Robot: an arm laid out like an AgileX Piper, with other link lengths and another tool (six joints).
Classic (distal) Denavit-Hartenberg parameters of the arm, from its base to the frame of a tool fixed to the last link. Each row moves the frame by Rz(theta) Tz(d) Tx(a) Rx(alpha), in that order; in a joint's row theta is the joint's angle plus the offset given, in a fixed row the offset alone. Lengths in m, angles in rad.
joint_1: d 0.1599; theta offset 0; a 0; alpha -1.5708
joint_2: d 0; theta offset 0.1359; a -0.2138; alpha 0
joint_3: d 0; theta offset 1.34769; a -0.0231; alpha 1.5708
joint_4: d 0.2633; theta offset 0; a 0; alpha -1.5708
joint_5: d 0; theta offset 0; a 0; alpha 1.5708
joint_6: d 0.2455; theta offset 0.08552; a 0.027; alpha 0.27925
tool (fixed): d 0.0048; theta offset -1.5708; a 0; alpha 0
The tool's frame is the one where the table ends.
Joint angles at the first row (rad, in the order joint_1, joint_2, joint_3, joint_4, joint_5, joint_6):
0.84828 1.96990 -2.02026 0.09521 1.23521 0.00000
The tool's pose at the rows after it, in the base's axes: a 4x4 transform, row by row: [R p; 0 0 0 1], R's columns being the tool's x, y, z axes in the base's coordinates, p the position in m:
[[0.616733 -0.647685 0.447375 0.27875], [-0.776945 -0.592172 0.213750 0.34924], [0.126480 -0.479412 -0.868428 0.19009], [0 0 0 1]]
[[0.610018 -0.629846 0.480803 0.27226], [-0.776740 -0.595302 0.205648 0.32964], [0.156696 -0.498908 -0.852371 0.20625], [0 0 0 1]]
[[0.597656 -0.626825 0.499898 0.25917], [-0.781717 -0.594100 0.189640 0.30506], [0.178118 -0.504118 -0.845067 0.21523], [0 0 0 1]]
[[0.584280 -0.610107 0.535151 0.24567], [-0.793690 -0.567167 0.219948 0.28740], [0.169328 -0.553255 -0.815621 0.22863], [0 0 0 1]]
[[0.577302 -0.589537 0.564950 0.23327], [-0.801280 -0.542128 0.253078 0.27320], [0.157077 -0.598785 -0.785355 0.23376], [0 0 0 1]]
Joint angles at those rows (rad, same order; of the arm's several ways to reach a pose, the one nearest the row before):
0.84827 1.88400 -1.97027 0.08740 1.23521 -0.01964
0.84828 1.77365 -1.88276 0.05474 1.23935 -0.02434
0.84830 1.63853 -1.75190 0.02764 1.23935 -0.01704
0.84827 1.47594 -1.60039 0.02089 1.19237 -0.01051
0.84829 1.32896 -1.45049 0.02088 1.13340 -0.01050

